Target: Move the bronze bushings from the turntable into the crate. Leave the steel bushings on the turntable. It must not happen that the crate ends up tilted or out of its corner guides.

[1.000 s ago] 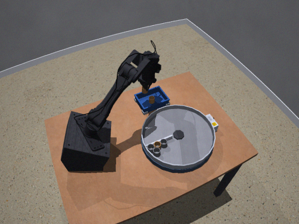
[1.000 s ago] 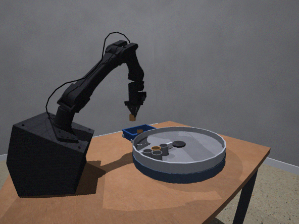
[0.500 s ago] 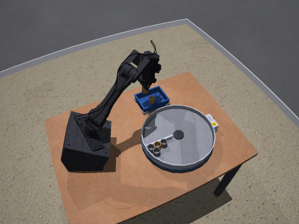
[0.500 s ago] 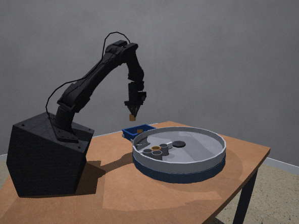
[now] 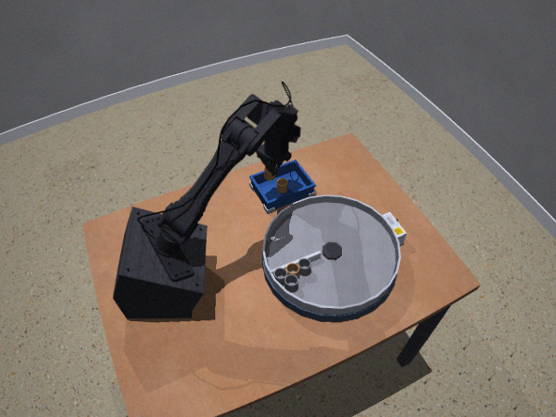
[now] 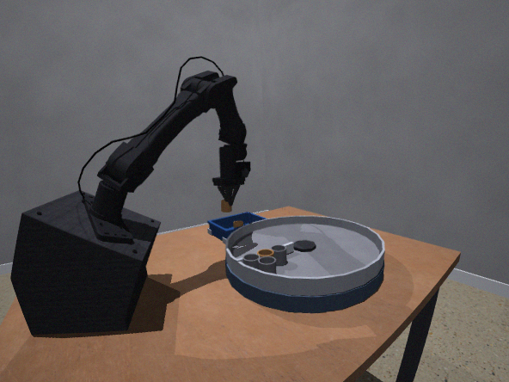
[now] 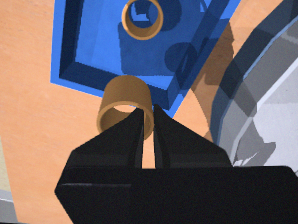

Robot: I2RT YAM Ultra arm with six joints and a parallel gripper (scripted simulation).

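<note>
My hand is 100 mm above the blue crate, 50 mm short of it and 10 mm to the right of it. Round my hand: grey turntable (320 mm to the right, 80 mm below, 30 mm behind).
</note>
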